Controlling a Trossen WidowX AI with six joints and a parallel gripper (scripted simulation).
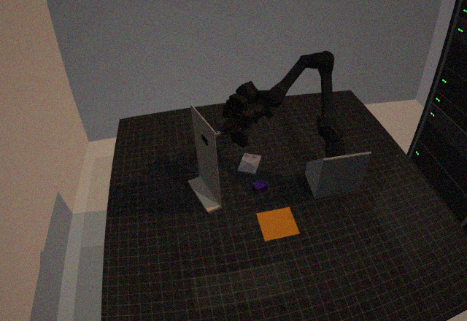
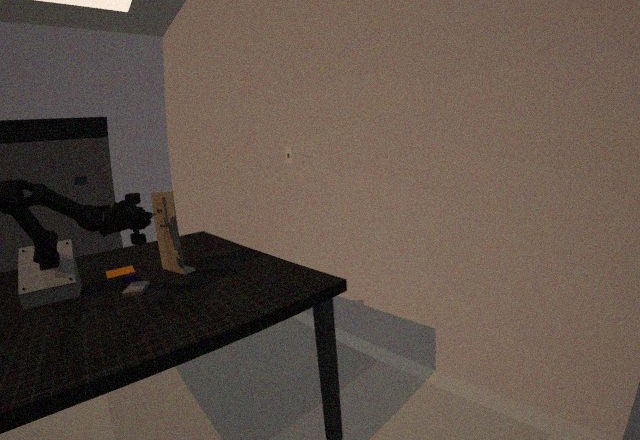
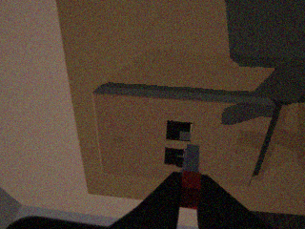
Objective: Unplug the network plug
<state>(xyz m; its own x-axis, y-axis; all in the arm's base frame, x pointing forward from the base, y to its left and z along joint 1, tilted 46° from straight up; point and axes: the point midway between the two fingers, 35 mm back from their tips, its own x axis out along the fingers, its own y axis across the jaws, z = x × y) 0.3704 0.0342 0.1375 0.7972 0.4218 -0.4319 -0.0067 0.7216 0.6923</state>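
Right now the orange marked square is 160 mm behind my gripper tip, 200 mm to the left of it and 250 mm below it. Round my gripper tip: upright panel (60 mm ahead, 30 mm to the left, 100 mm below); then network plug (10 mm ahead).
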